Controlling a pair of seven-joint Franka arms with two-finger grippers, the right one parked.
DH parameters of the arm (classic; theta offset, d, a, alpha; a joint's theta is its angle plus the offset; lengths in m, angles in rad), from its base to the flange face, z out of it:
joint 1: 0 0.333 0 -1.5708
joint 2: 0 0 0 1.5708
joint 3: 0 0.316 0.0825 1.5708
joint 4: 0 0 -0.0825 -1.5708
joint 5: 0 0.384 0 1.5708
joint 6: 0 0 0.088 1.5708
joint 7: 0 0.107 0 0
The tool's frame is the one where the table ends.
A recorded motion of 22 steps. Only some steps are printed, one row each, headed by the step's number.
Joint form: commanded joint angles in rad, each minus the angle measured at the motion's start. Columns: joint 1, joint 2, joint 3, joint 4, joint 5, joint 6, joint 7.
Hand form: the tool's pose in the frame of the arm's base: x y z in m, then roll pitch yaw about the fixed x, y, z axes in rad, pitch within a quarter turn. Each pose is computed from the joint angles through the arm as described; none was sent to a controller.
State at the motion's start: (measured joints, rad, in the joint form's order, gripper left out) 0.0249 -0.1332 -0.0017 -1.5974 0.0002 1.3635 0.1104
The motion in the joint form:
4: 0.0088 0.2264 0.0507 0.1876 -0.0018 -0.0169 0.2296
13: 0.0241 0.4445 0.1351 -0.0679 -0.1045 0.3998 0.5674
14: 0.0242 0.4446 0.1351 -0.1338 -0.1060 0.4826 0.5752
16: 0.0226 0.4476 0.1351 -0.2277 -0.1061 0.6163 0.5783
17: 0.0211 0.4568 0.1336 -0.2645 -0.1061 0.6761 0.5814
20: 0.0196 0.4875 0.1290 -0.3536 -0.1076 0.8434 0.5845
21: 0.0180 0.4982 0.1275 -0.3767 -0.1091 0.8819 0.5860
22: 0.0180 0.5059 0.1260 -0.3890 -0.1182 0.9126 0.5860
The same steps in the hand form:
4: 0.5575 0.0445 0.6289 3.0919 0.1483 -0.2611
13: 0.6166 0.0971 0.4112 2.9651 0.1287 -0.4781
14: 0.6126 0.0983 0.3870 2.9763 0.1155 -0.4764
16: 0.6062 0.0992 0.3527 3.0039 0.0903 -0.4675
17: 0.6038 0.0983 0.3353 3.0153 0.0814 -0.4682
20: 0.5968 0.0969 0.2911 3.0528 0.0502 -0.4631
21: 0.5936 0.0954 0.2781 3.0575 0.0478 -0.4640
22: 0.5927 0.0948 0.2708 3.0608 0.0368 -0.4573

